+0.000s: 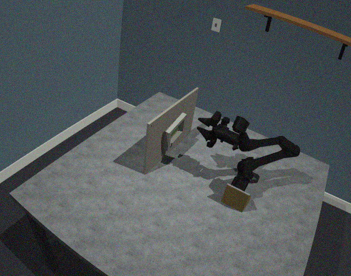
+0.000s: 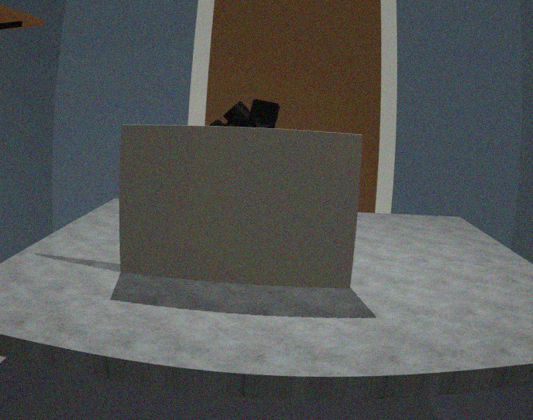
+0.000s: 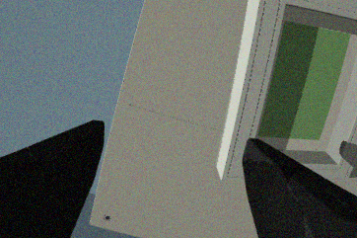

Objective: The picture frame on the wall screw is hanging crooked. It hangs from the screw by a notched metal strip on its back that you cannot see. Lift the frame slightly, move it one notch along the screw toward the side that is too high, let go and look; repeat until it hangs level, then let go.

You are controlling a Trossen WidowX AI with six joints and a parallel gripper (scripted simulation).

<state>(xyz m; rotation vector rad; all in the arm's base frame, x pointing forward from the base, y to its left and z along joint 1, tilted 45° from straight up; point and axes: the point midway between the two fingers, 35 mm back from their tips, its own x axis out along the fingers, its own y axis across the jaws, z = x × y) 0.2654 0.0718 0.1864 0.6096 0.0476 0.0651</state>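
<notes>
The picture frame is 120 mm ahead of my gripper tip and 110 mm below it. The rest, counted from my gripper tip: wall panel (140 mm ahead, 110 mm below, 20 mm to the right).
</notes>
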